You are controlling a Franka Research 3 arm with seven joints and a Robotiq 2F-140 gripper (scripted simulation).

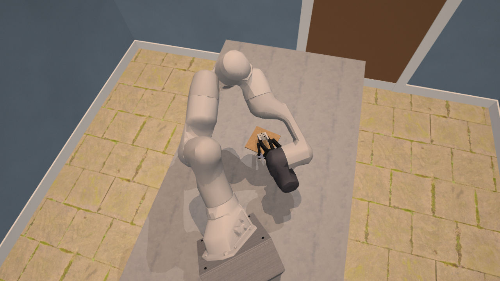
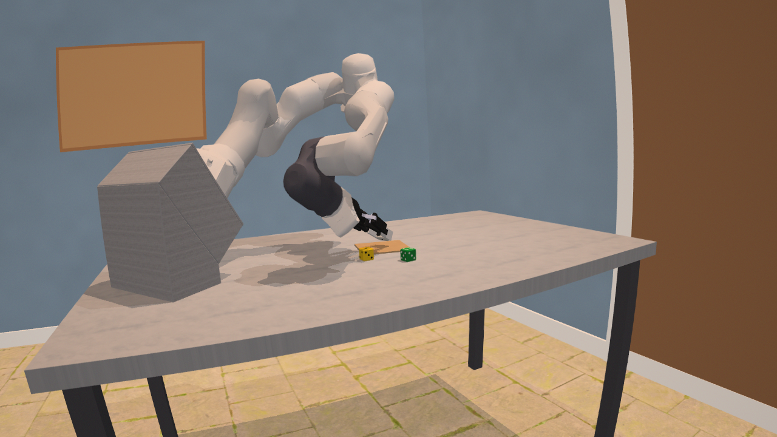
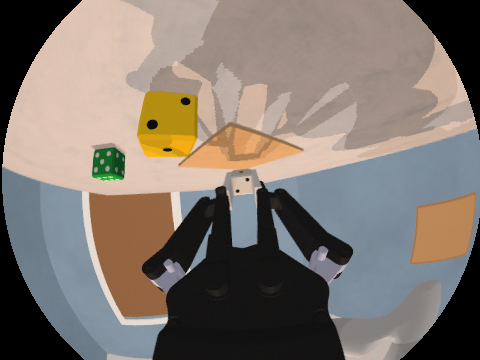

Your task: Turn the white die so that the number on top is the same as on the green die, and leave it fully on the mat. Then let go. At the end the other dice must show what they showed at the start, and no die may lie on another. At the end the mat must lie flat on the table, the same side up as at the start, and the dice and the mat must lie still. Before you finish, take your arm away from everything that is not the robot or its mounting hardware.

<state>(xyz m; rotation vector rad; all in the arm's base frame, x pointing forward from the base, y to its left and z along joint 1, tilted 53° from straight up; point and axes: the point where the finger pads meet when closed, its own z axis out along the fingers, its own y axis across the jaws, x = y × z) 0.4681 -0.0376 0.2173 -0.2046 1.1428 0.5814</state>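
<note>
The mat lies 10 mm ahead of my hand, 10 mm to the left of it and 50 mm below it. Round my hand: white die: 10 mm ahead, 10 mm to the left, 10 mm below; then yellow die: 70 mm behind, 110 mm to the right, 30 mm below; then green die: 30 mm ahead, 160 mm to the right, 30 mm below.
</note>
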